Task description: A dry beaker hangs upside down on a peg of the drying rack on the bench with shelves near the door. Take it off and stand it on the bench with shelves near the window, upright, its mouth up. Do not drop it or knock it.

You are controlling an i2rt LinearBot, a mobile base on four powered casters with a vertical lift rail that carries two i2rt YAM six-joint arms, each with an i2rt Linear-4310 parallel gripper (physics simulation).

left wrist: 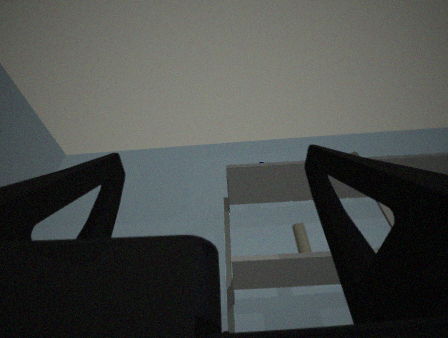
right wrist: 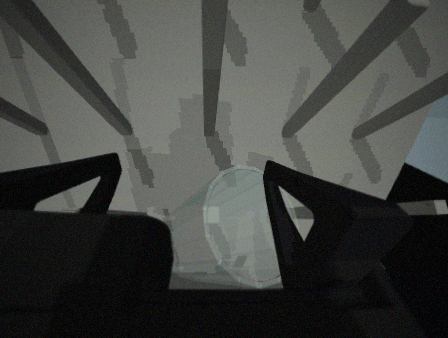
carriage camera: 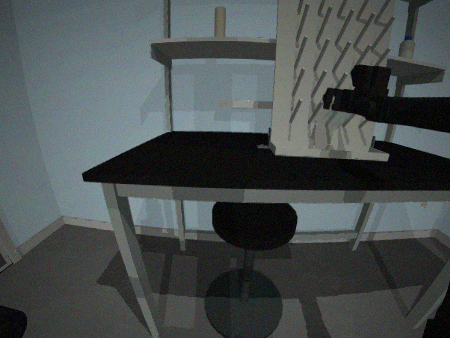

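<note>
The clear beaker is on the lower part of the pale drying rack. In the right wrist view its round end faces the camera, low between the fingers, and the right-hand finger covers its right edge. Its peg and the direction of its mouth are hard to tell. My right gripper is open, in front of the rack and slightly above the beaker in the carriage view. My left gripper is open and empty, pointing up towards the wall and ceiling. The rack stands on the black bench.
Long pegs stick out of the rack around and above the right gripper. Wall shelves carry a tan cylinder; a blue-capped bottle stands on the right shelf. A round stool stands at the bench front.
</note>
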